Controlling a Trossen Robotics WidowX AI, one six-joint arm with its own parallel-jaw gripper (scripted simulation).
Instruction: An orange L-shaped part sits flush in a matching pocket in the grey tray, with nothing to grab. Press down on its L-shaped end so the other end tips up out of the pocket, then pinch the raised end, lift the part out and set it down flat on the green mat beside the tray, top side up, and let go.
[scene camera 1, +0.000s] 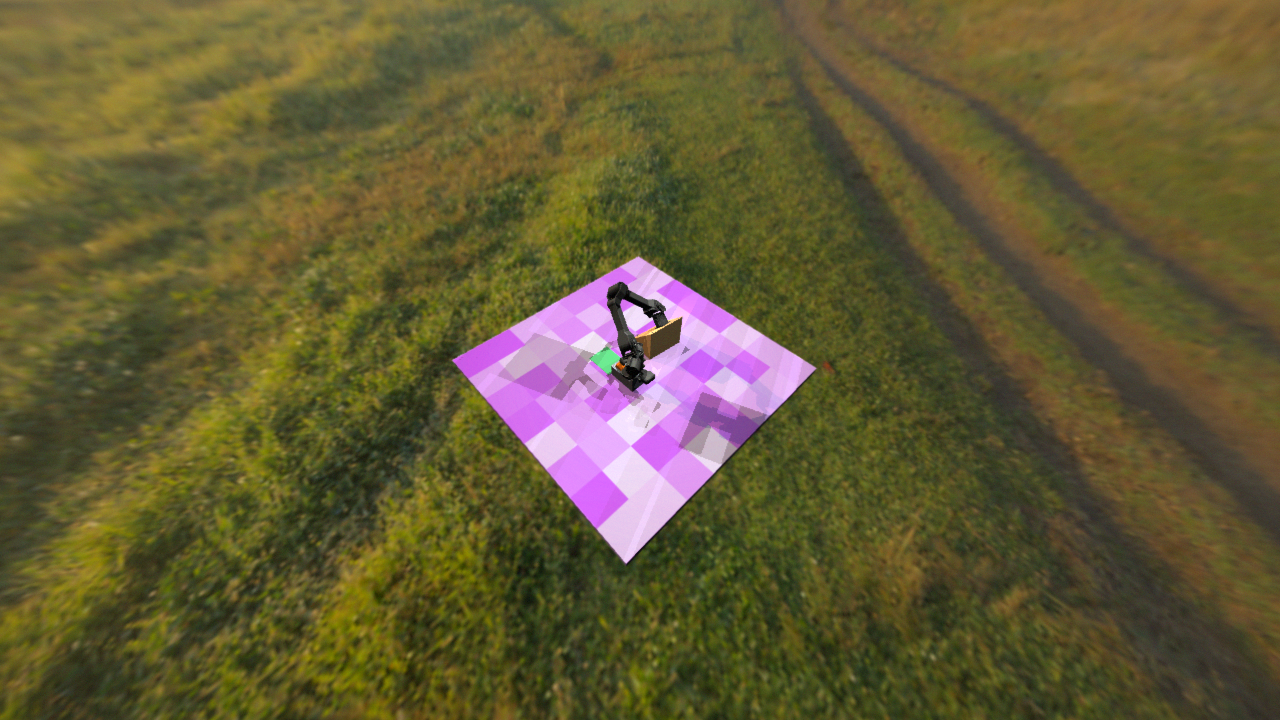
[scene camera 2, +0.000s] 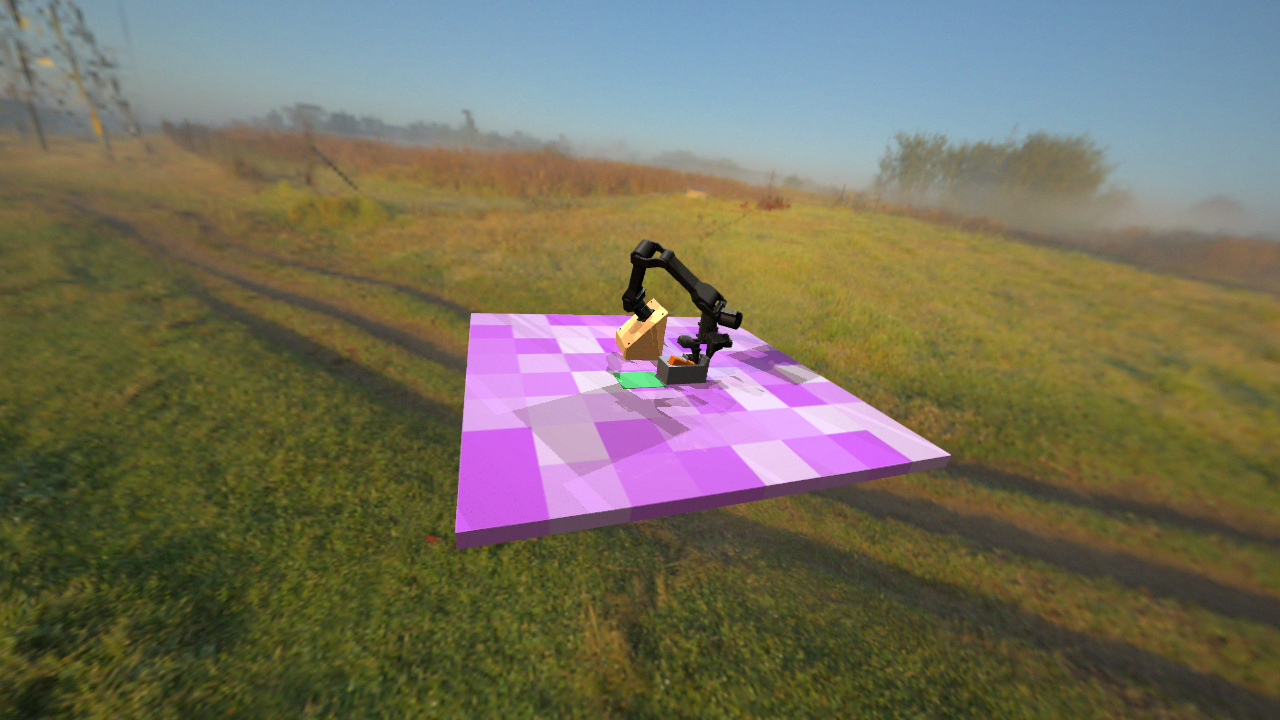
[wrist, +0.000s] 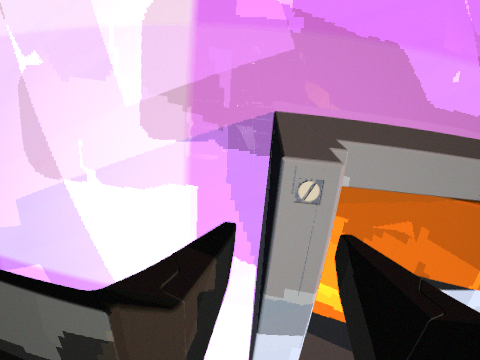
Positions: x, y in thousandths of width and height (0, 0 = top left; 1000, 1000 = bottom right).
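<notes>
My gripper (scene camera 2: 548, 506), visible. Gripper (wrist: 597, 668), visible too. Orange L-shaped part (wrist: 889, 651), same view.
</notes>
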